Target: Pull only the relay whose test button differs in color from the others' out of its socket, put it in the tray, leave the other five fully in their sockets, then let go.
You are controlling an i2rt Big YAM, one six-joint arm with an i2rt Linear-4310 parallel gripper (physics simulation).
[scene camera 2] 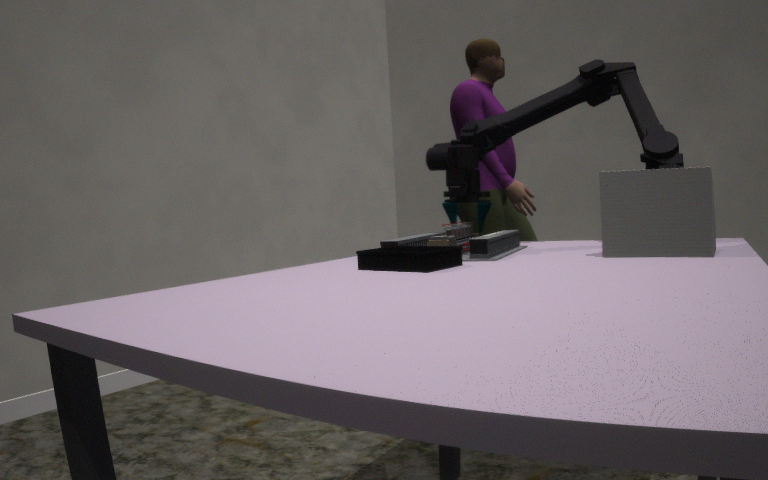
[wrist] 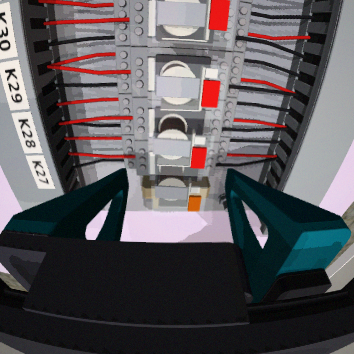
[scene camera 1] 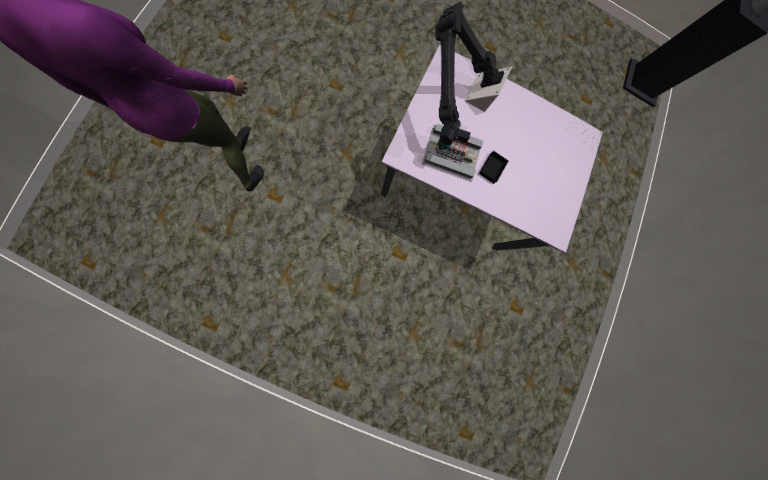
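Where they show: gripper, fingertip midpoint: [scene camera 2: 467, 232] [wrist: 176, 176] [scene camera 1: 441, 144]; arm's base, origin of the base link: [scene camera 2: 669, 202] [scene camera 1: 492, 80].
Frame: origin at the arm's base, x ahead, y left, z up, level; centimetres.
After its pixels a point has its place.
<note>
In the wrist view a row of relays in grey sockets runs down the middle. Three of them [wrist: 181, 15] {x 48.6, y -4.0, z -3.2 cm} [wrist: 176, 87] {x 48.8, y -6.4, z -3.2 cm} [wrist: 171, 147] {x 49.0, y -9.0, z -3.1 cm} show red test buttons. The lowest relay [wrist: 171, 191] {x 49.4, y -11.4, z -3.2 cm} has an orange test button and stands with tan parts at both sides. My gripper [scene camera 1: 447, 147] {x 49.9, y -12.3, z -5.7 cm} [scene camera 2: 467, 226] {x 49.9, y -12.3, z -5.7 cm} [wrist: 176, 176] {x 49.9, y -12.3, z -5.7 cm} is open and empty, with its teal fingers above the row. In the wrist view the orange-button relay appears between the fingers. The black tray [scene camera 1: 500, 171] {x 47.0, y 27.3, z -8.0 cm} [scene camera 2: 407, 260] {x 43.4, y 28.5, z -8.0 cm} looks empty from above and stands beside the panel. The other relays are not clearly visible.
The panel [scene camera 1: 453, 168] {x 60.0, y -0.3, z -5.7 cm} [scene camera 2: 495, 242] [wrist: 320, 100] {x 57.2, y -6.0, z -5.7 cm} has raised slotted ducts along both sides, with red and black wires leading to the sockets. Labels K27 to K30 run down its left side. The arm's base stands on a light box [scene camera 2: 656, 215] {x 2.4, y 5.9, z -2.2 cm}. A person [scene camera 1: 130, 84] [scene camera 2: 472, 107] stands away from the table.
</note>
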